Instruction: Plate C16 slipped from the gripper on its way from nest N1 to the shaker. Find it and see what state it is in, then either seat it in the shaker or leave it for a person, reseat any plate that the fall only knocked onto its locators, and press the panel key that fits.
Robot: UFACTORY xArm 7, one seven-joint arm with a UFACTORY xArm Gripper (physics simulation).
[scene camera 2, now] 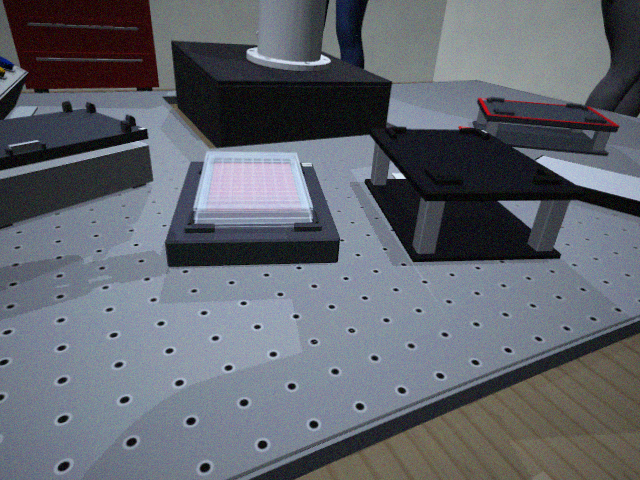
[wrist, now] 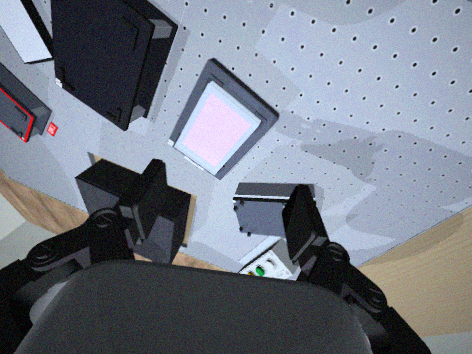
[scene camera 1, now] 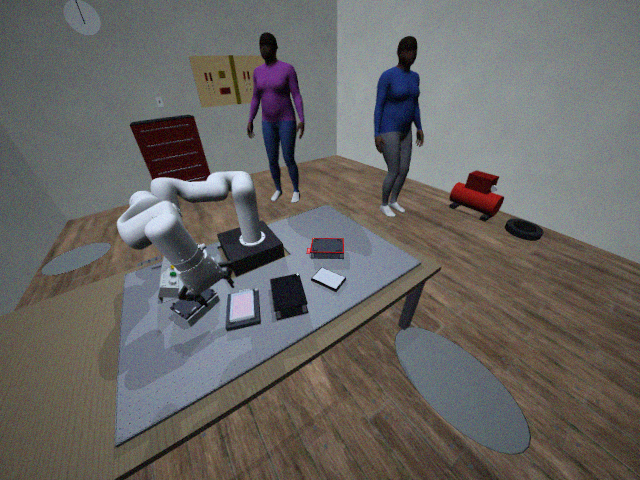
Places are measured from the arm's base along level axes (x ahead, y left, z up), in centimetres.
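Pixels of known places: gripper, fingertip midpoint: (wrist: 229,188) (scene camera 1: 219,294); arm's base, origin of the base link: (scene camera 2: 288,62) (scene camera 1: 252,238).
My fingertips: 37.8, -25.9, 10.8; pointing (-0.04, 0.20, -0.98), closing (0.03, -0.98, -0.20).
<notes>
Ahead of a thing's pixels: the offset from my fingertips to its top centre, as dx, dy, dz. "*": to the spot under its first point.
A clear plate with pink wells @[-6.0, +6.1, -14.9] (scene camera 1: 242,305) (scene camera 2: 254,186) (wrist: 216,127) rests on a low dark nest @[-6.0, +6.1, -16.0] (scene camera 1: 242,324) (scene camera 2: 253,253) (wrist: 268,116). No label is readable, and I cannot tell whether it lies fully flat between the locators. The grey shaker with a dark clamped top @[* -15.5, -13.4, -13.2] (scene camera 1: 181,310) (scene camera 2: 67,129) (wrist: 260,216) carries no plate on the part that shows. A sloped panel @[-40.7, -14.0, -10.3] (scene camera 1: 170,281) (wrist: 270,264) has coloured keys, a green one among them. My gripper (scene camera 1: 218,293) (wrist: 229,188) is open and empty, above the area of shaker and nest. It does not show in scene camera 2.
A black two-deck stand (scene camera 1: 288,293) (scene camera 2: 465,160) (wrist: 100,55) stands beside the nest. Beyond are a white-topped slab @[+2.4, +41.7, -17.2] (scene camera 1: 328,278) (scene camera 2: 599,178) (wrist: 22,32) and a red-edged stand (scene camera 1: 327,246) (scene camera 2: 547,113). The arm's black base block (scene camera 1: 258,255) (scene camera 2: 305,111) stands behind. Two people stand behind the table.
</notes>
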